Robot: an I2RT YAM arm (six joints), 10 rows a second.
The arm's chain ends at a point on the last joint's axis. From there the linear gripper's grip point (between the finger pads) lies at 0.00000 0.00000 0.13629 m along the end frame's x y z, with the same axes.
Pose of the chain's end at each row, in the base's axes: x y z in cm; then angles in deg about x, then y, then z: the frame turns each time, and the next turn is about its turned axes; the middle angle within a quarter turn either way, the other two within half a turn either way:
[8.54 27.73 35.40 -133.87 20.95 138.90]
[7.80 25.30 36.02 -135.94 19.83 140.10]
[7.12 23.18 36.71 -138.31 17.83 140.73]
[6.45 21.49 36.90 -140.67 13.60 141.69]
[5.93 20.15 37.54 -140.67 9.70 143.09]
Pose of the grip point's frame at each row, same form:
[13.41 36.91 26.58 -133.87 20.95 138.90]
[12.42 34.22 26.81 -135.94 19.83 140.10]
[11.29 31.81 27.02 -138.31 17.83 140.73]
[9.65 29.89 26.65 -140.67 13.60 141.69]
[8.23 28.66 27.15 -140.67 9.70 143.09]

